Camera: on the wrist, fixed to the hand. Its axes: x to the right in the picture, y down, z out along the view.
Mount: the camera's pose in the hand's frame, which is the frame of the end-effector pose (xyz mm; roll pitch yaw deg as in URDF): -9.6 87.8 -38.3 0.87 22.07 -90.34
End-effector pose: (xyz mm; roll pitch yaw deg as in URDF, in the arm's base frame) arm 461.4 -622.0 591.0 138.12 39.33 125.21
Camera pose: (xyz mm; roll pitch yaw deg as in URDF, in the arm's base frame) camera 466.4 -560.0 664.5 -137.89 14.99 -131.68
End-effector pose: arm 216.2 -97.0 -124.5 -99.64 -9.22 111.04
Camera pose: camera 264.0 -75.0 -205.1 38.92 -74.38 -15.91
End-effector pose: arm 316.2 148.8 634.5 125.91 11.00 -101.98
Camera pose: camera 294.4 144.8 728.2 -165.90 31.29 -4.82
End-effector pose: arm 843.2 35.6 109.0 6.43 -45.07 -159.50
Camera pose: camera 862.9 -54.8 82.3 49.68 19.93 131.31
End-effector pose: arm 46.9 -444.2 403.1 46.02 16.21 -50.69
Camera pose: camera 116.0 -388.9 440.9 -37.41 62.79 -176.00
